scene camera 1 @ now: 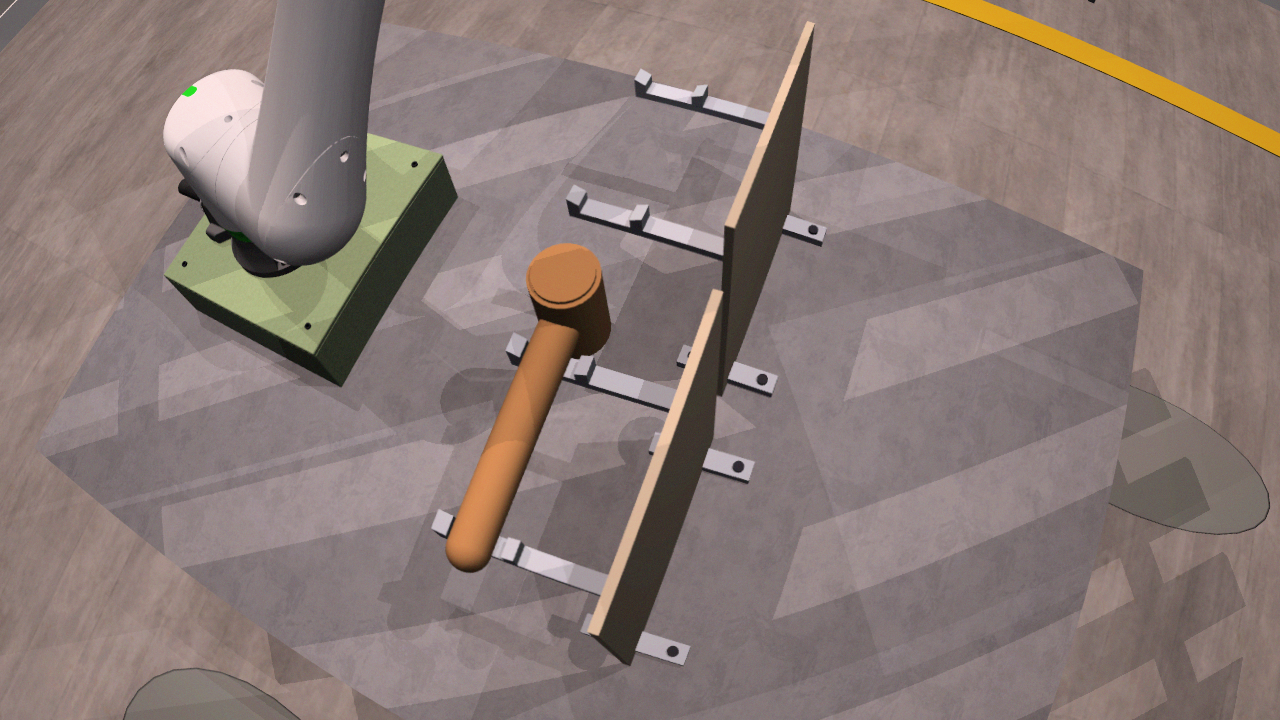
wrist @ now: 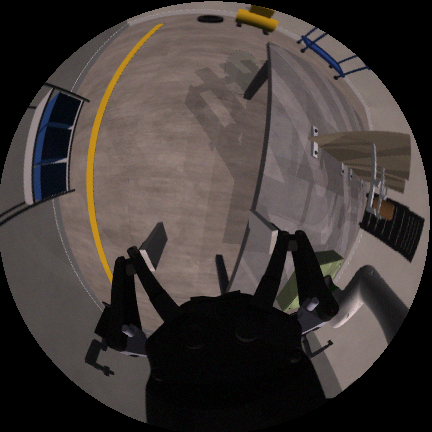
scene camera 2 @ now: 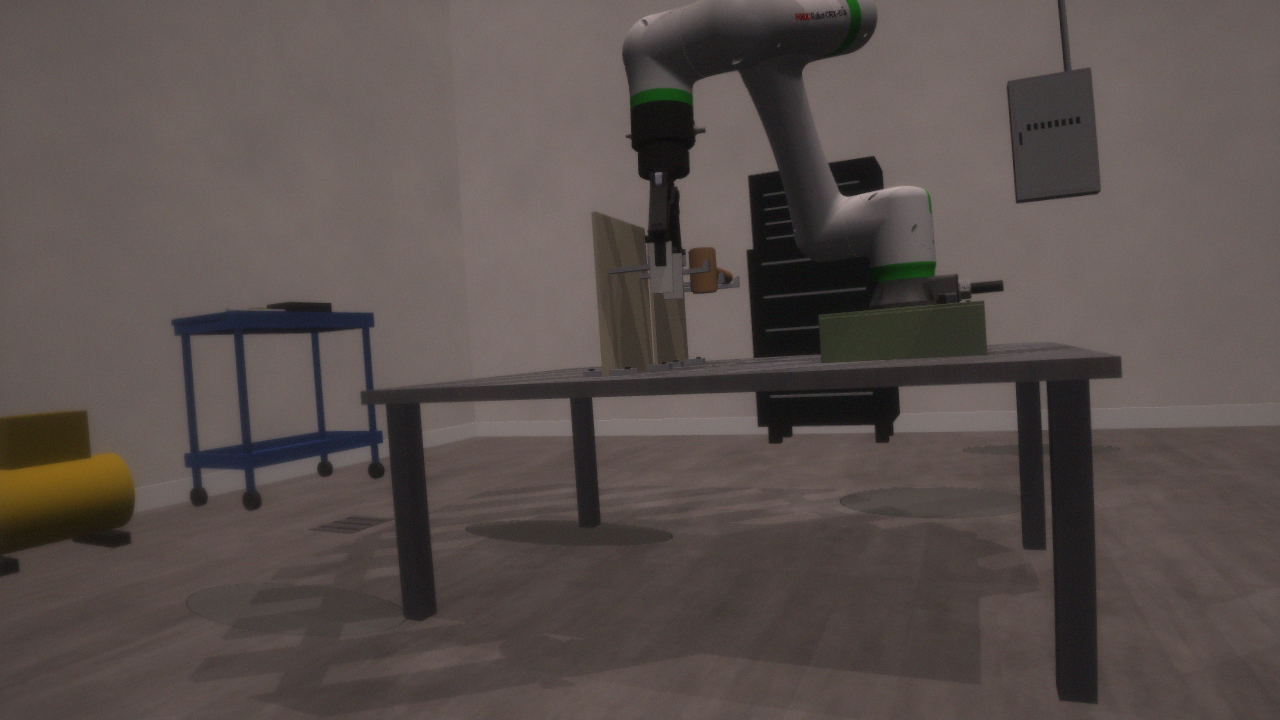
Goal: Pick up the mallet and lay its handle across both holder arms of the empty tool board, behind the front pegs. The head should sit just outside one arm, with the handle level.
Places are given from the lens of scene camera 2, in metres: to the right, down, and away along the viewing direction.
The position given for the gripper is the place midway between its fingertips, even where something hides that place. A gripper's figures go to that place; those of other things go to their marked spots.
gripper [scene camera 2: 668,296]: 0.04, -0.09, 1.04
mallet [scene camera 2: 701,283]: 0.14, -0.17, 1.62
tool board [scene camera 2: 668,315]: 0.07, -0.11, 1.80
tool board [scene camera 2: 621,268]: -0.04, -0.18, 1.43
